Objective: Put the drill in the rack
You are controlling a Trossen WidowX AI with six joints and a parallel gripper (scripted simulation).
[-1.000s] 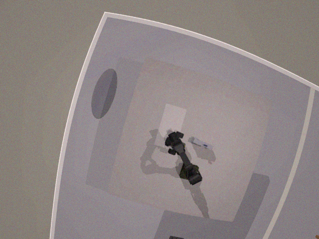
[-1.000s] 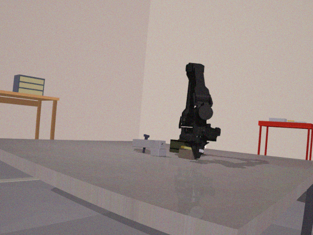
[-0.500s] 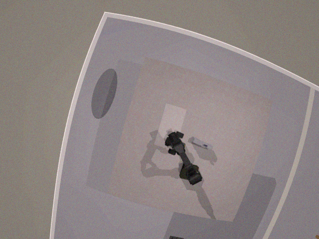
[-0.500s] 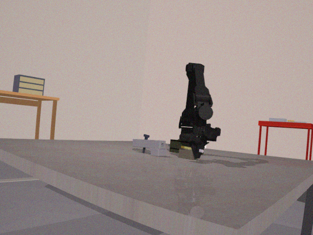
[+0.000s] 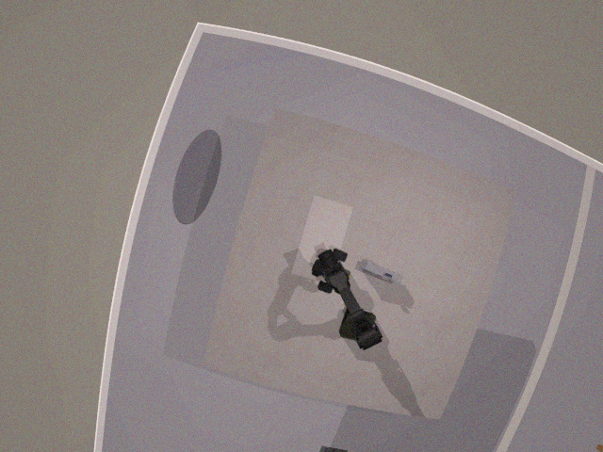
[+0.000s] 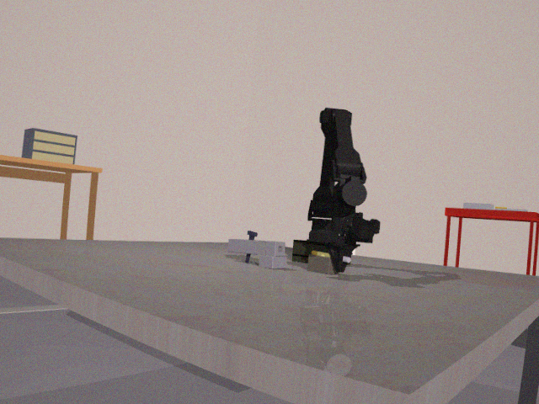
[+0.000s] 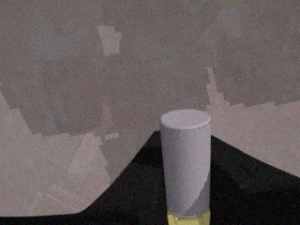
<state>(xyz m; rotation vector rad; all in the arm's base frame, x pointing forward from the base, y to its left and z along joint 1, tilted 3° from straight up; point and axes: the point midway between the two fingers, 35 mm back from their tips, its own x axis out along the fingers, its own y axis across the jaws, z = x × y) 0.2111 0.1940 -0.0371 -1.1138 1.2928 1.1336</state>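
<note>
The dark olive-grey block lies 5 cm to the right of my gripper tip, 1 cm behind it and 1 cm above it. From my gripper tip the other things lie so: grey block fixture 23 cm to the right, 5 cm ahead, 3 cm above; dark t-shaped key 25 cm to the right, 4 cm ahead, 4 cm above.
</note>
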